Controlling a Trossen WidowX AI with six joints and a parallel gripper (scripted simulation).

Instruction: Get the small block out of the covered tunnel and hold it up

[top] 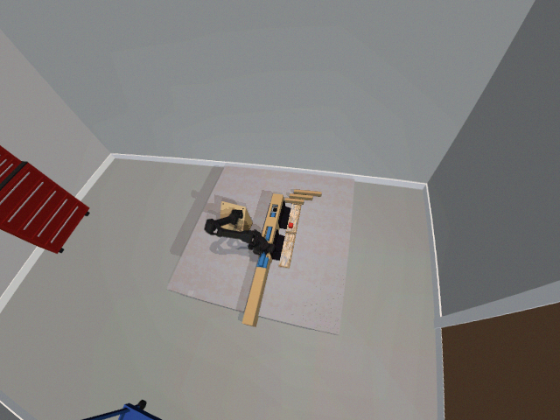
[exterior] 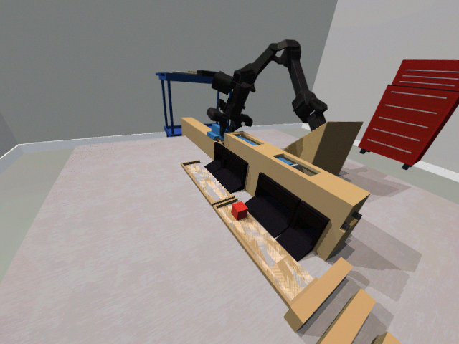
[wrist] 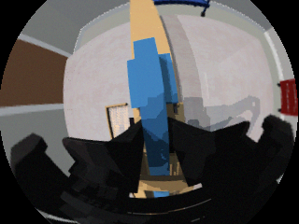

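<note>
My gripper tip is 2 cm short of the tan covered tunnel, 5 cm to the right of it and 5 cm above it.
</note>
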